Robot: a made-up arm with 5 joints. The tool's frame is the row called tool.
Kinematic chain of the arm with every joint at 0, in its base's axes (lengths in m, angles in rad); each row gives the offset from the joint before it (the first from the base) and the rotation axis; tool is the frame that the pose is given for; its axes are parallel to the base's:
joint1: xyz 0 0 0.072 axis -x
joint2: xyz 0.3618 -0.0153 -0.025 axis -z
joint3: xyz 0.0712 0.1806 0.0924 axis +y
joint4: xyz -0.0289 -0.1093 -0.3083 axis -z
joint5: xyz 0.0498 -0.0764 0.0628 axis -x
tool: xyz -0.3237 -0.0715 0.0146
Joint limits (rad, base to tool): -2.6..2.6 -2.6..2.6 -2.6..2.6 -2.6..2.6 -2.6..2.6
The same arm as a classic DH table. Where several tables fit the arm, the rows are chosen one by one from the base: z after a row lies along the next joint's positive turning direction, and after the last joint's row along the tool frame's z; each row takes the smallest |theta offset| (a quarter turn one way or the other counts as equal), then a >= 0, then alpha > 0; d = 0 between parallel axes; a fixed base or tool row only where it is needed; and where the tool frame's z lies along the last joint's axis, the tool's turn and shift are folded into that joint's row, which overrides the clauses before.
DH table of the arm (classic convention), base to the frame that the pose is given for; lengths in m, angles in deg. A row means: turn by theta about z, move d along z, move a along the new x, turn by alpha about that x. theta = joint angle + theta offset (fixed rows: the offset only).
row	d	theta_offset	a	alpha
base (fixed)	0.072	-90	0	90
joint1	-0.3618	0	0.0153	90
joint2	-0.0674	-90	0.0712	90
joint3	0.0713	0	-0.0289	-90
joint4	0.2455	90	0.0764	-90
joint5	0.2739	0	0.0715	-90
tool (fixed)	0.0146	90	0	0
Joint limits (deg, base to tool): -148.97..148.97 -148.97..148.97 -148.97..148.97 -148.97..148.97 -148.97..148.97

